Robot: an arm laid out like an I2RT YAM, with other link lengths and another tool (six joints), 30 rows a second.
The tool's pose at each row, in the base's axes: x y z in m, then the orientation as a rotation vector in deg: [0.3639, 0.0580, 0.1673, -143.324, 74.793, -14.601]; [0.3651, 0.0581, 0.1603, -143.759, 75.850, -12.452]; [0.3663, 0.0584, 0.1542, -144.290, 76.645, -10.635]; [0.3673, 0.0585, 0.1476, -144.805, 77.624, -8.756]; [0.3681, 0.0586, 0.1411, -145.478, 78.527, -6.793]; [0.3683, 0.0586, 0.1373, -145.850, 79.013, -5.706]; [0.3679, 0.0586, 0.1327, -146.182, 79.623, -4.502]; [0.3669, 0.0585, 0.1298, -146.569, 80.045, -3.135]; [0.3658, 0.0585, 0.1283, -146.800, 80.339, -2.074]
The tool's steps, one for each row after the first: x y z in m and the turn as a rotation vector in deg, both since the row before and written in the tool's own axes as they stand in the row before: [0.0005, 0.0015, 0.0069, -1.340, -0.932, 0.677]; [0.0005, 0.0009, 0.0061, -1.238, -0.748, 0.448]; [0.0006, 0.0012, 0.0065, -1.333, -0.720, 0.561]; [0.0006, 0.0012, 0.0064, -1.466, -0.720, 0.462]; [0.0003, 0.0008, 0.0037, -0.812, -0.394, 0.245]; [0.0000, 0.0015, 0.0044, -0.870, -0.436, 0.340]; [-0.0003, 0.0015, 0.0026, -0.893, -0.561, 0.222]; [-0.0005, 0.0012, 0.0013, -0.630, -0.465, 0.175]
